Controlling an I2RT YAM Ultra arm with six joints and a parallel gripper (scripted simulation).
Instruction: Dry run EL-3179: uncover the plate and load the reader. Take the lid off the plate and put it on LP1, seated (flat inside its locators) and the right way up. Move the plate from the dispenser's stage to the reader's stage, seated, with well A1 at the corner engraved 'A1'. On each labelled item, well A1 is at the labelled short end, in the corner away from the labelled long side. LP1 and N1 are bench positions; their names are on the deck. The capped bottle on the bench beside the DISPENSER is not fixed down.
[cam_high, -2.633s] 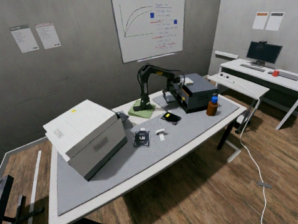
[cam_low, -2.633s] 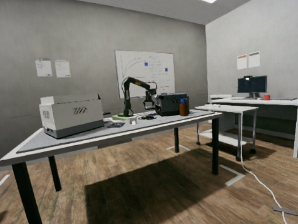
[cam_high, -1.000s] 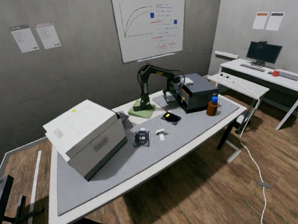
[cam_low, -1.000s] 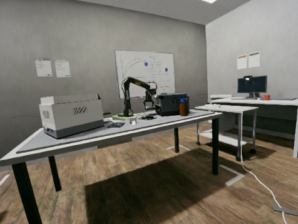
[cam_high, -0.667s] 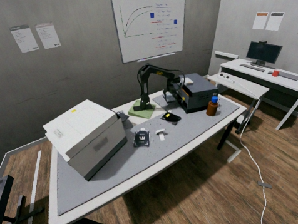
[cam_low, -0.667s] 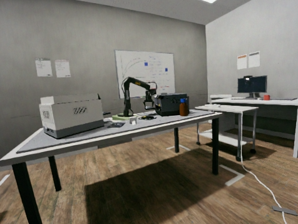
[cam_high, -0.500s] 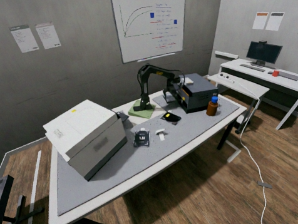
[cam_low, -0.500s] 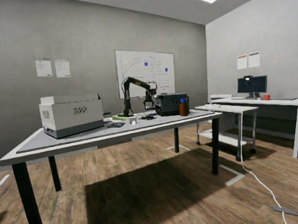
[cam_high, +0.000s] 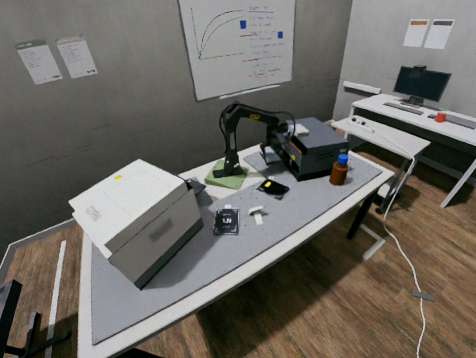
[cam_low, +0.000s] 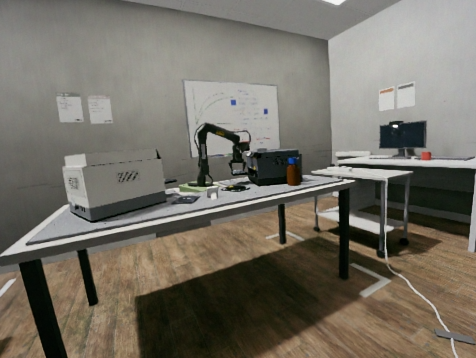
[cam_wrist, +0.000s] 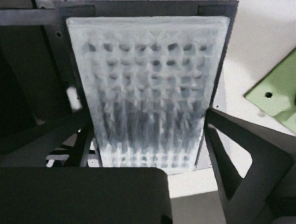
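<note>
The black lid lies 210 mm ahead of my hand, 80 mm to the right of it and 80 mm below it. Also, from my hand: plate (right at my hand); then brown capped bottle (310 mm ahead, 300 mm to the left, 20 mm above).
</note>
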